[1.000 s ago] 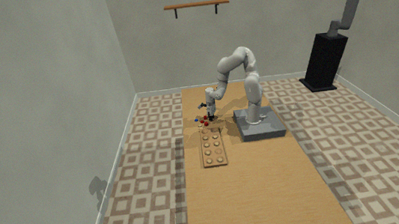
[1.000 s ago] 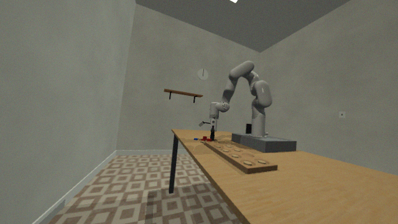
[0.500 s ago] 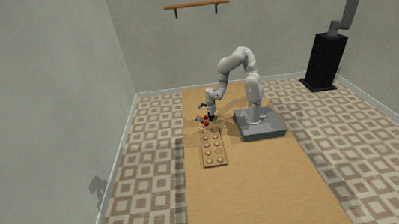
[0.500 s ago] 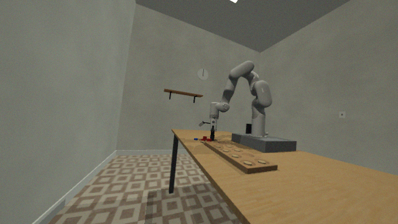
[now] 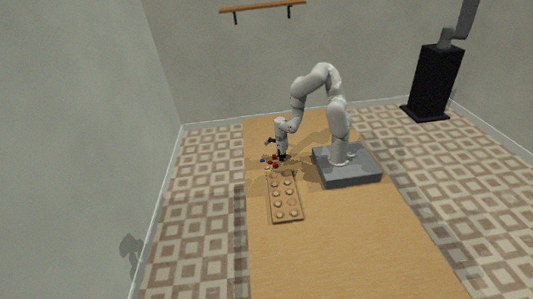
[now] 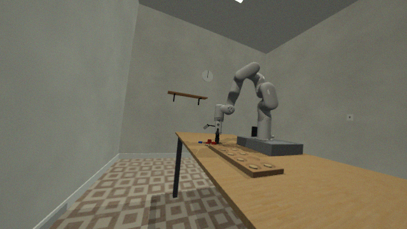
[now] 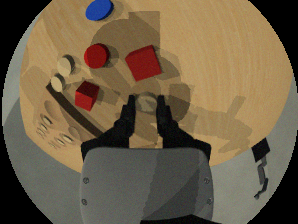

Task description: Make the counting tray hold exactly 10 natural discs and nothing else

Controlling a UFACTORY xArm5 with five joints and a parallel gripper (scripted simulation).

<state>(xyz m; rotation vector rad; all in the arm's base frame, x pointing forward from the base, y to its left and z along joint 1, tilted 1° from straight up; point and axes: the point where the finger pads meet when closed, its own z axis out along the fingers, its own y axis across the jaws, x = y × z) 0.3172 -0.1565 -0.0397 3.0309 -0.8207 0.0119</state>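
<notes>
Now: hand 9 cm short of the red disc, 2 cm above it and 1 cm to the right of it. Also, from my hand: wooden counting tray (31 cm to the left, 5 cm ahead, 2 cm below); then blue disc (13 cm ahead, 2 cm to the right, 2 cm below).
</notes>
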